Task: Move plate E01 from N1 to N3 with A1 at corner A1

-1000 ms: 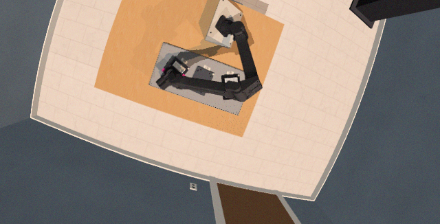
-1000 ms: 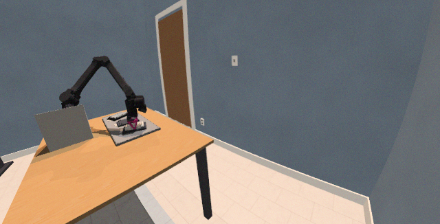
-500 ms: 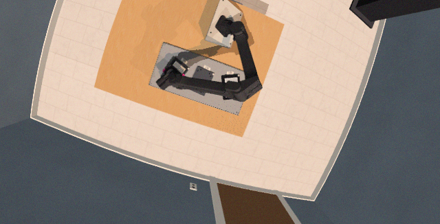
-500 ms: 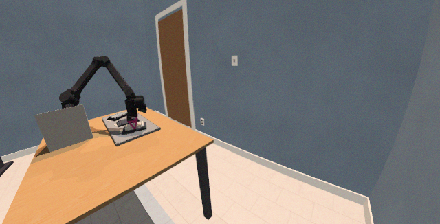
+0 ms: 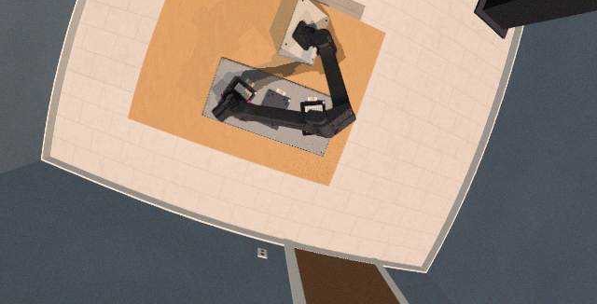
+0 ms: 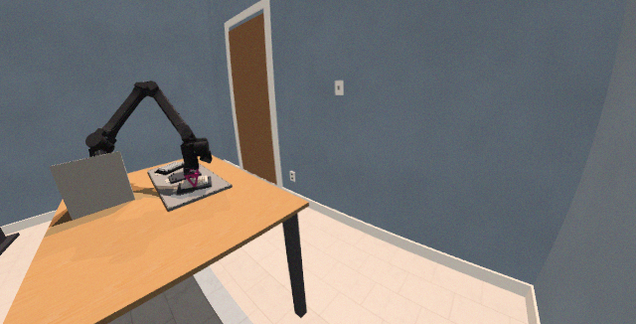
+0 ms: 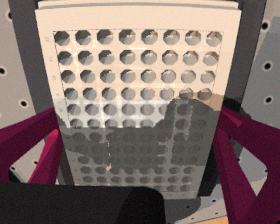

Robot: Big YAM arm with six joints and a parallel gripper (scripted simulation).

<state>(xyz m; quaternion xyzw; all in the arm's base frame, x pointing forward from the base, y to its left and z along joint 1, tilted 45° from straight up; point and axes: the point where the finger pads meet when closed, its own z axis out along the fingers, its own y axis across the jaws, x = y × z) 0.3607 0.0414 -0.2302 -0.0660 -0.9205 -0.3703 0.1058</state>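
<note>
Right now my hand is 20 mm above the dark plate nest N1. From my hand the other things lie so: dark landing nest N3: 180 mm to the left, 30 mm behind, 20 mm below; then label N1: 100 mm behind, 20 mm to the left, 20 mm below.
</note>
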